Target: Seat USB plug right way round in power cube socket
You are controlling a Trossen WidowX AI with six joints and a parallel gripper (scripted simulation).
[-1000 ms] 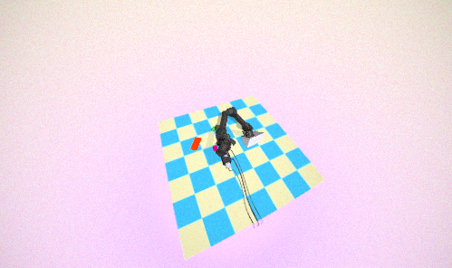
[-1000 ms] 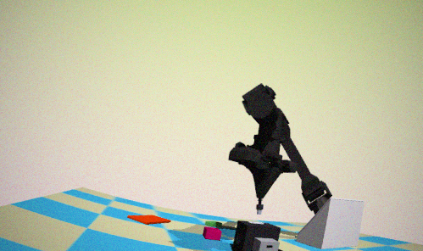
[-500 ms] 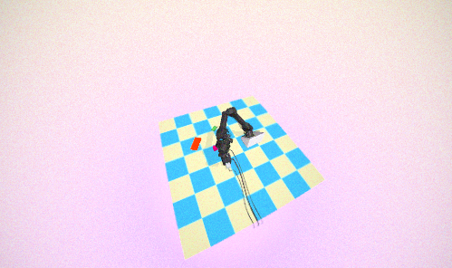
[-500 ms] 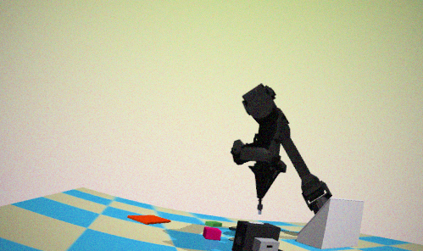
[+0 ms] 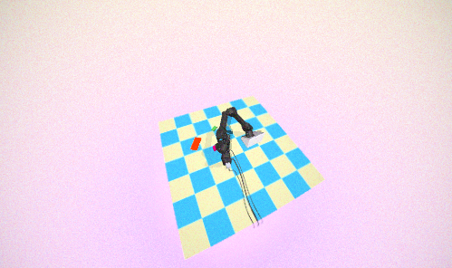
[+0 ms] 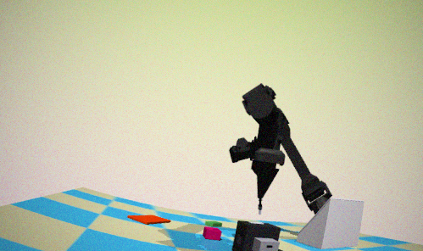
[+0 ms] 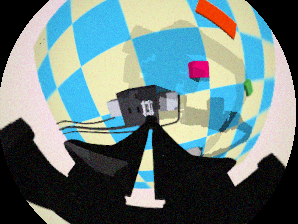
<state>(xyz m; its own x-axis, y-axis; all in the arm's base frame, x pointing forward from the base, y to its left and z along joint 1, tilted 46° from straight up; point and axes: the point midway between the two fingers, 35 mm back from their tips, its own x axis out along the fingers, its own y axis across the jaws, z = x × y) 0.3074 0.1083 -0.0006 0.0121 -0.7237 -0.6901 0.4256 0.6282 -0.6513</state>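
My gripper tip is 2 cm above the USB plug. The rest, counted from my gripper tip: magenta block 14 cm to the right, 12 cm below, 5 cm ahead; then green block 38 cm to the right, 13 cm below, 4 cm behind; then orange slab 28 cm to the right, 20 cm ahead, 13 cm below.
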